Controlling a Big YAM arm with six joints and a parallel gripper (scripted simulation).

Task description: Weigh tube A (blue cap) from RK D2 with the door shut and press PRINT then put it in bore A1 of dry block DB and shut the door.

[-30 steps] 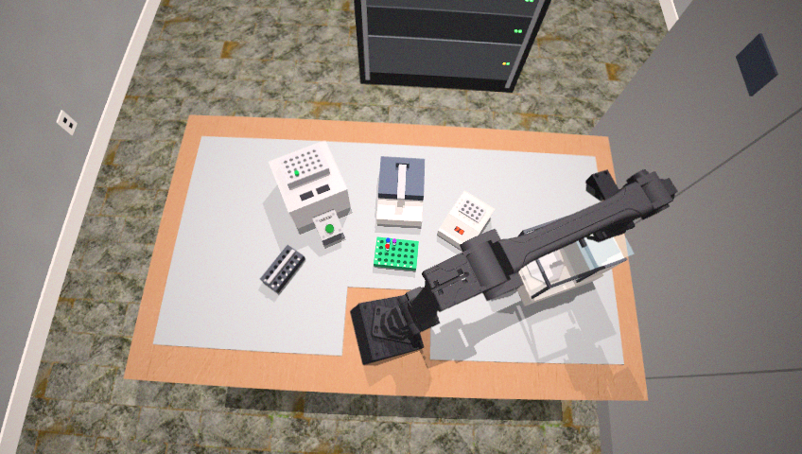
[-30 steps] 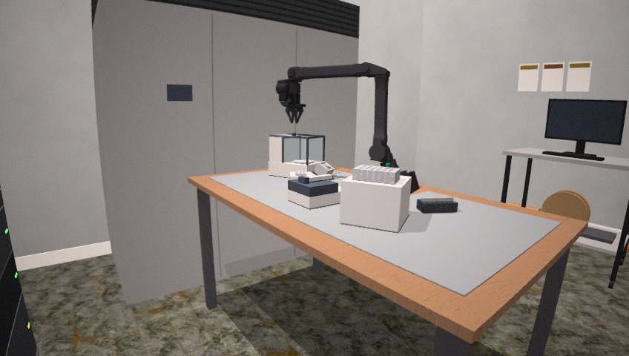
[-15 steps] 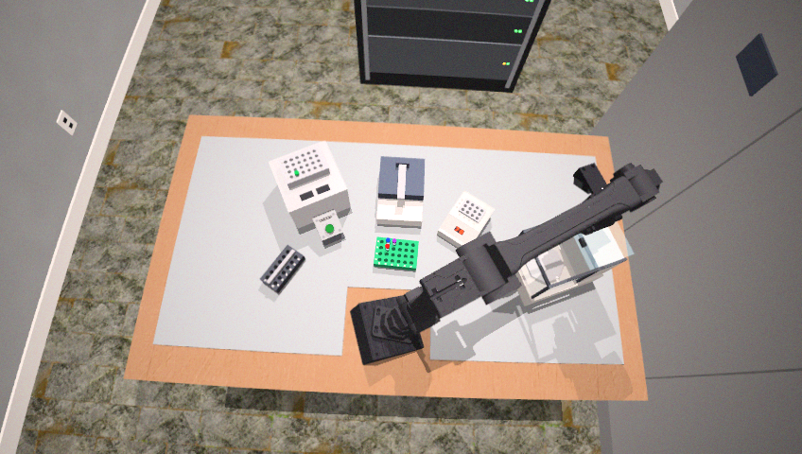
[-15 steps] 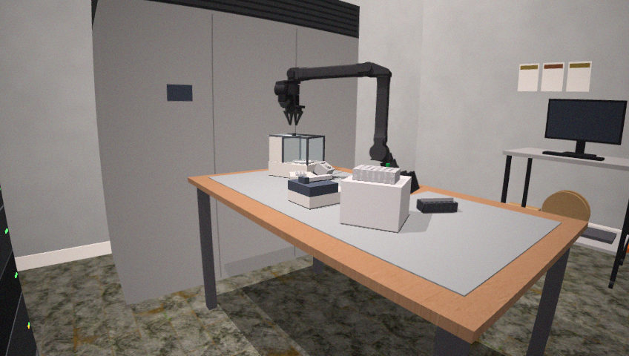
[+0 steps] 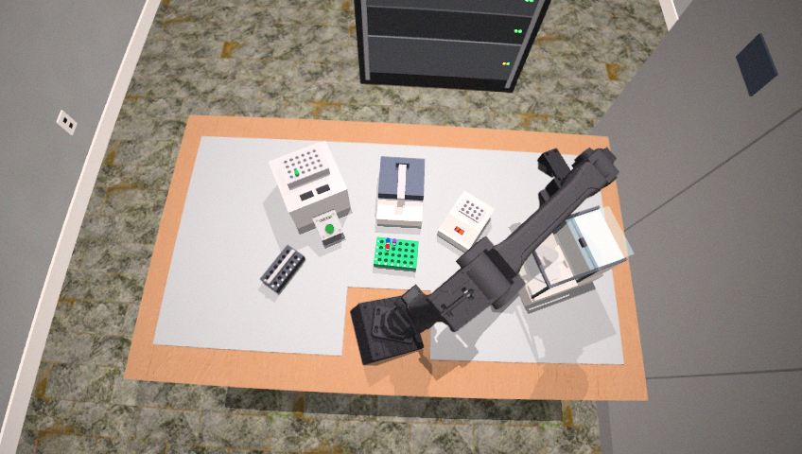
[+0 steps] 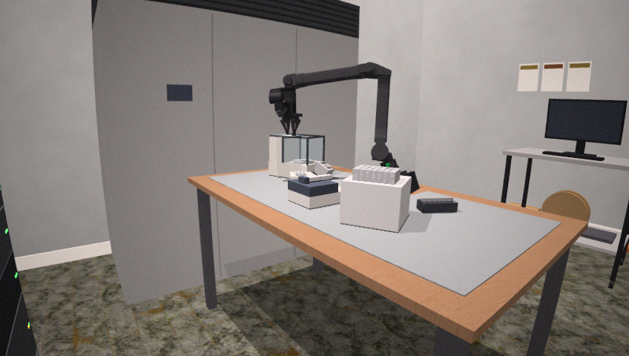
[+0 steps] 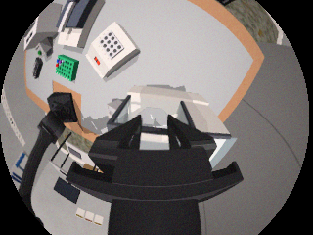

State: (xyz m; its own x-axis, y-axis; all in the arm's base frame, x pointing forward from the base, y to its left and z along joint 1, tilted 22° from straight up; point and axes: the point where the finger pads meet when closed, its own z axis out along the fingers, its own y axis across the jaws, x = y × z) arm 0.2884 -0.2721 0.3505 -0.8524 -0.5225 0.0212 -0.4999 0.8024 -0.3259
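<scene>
Right now my hand is 10 cm past the green rack RK, 39 cm to the right of it and 21 cm above it. The rest, counted from my hand: balance door: 7 cm behind, 13 cm to the right, 2 cm below; white print key: 16 cm behind, 9 cm to the left, 16 cm below; dry block DB: 2 cm ahead, 19 cm to the left, 20 cm below.
</scene>
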